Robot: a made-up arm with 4 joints. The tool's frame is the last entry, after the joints.
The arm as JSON. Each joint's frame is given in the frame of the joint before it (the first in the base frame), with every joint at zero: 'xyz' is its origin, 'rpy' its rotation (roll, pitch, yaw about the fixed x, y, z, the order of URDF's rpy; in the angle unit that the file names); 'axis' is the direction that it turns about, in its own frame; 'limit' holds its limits. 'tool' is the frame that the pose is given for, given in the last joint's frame.
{
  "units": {
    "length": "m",
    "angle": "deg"
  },
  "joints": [
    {
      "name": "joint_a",
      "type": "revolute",
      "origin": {
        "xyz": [
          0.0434,
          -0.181,
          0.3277
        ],
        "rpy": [
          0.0,
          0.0,
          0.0
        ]
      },
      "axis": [
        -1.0,
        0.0,
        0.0
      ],
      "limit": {
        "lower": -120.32,
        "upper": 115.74
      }
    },
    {
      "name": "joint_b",
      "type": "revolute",
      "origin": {
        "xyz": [
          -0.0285,
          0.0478,
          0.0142
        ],
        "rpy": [
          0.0,
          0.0,
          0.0
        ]
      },
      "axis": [
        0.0,
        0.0,
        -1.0
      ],
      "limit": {
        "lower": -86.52,
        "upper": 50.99
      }
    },
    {
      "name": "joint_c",
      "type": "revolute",
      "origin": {
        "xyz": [
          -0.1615,
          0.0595,
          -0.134
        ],
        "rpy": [
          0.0,
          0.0,
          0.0
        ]
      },
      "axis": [
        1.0,
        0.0,
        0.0
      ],
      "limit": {
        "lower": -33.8,
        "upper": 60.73
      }
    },
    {
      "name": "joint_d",
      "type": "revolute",
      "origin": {
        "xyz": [
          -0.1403,
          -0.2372,
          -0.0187
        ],
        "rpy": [
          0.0,
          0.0,
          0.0
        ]
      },
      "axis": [
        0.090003,
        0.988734,
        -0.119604
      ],
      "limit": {
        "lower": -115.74,
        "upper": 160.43
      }
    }
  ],
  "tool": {
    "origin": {
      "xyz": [
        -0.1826,
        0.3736,
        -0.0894
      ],
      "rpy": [
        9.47,
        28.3,
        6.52
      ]
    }
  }
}
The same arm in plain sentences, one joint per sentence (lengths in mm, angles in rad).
The arm has four revolute joints in a row. What follows holds with every joint at zero, and every direction is one of the base frame's.
The first joint lies 43.4 mm along +x and 181.0 mm along -y and 327.7 mm along +z from the base frame's origin and turns about -x, from -2.1000 to 2.0200 rad.
The second joint lies 28.5 mm along -x and 47.8 mm along +y and 14.2 mm along +z from the first joint and turns about -z, from -1.5101 to 0.8899 rad.
The third joint lies 161.5 mm along -x and 59.5 mm along +y and 134.0 mm along -z from the second joint and turns about +x, from -0.5899 to 1.0599 rad.
The fourth joint lies 140.3 mm along -x and 237.2 mm along -y and 18.7 mm along -z from the third joint and turns about the direction (0.090003, 0.988734, -0.119604), from -2.0200 to 2.8000 rad.
The tool frame, which is the frame that the pose is given for, lies 182.6 mm along -x and 373.6 mm along +y and 89.4 mm along -z from the fourth joint; its axes are the base frame's turned by roll 0.1653, pitch 0.4939 and yaw 0.1138 rad (as in URDF: about the fixed x, then y, then z).

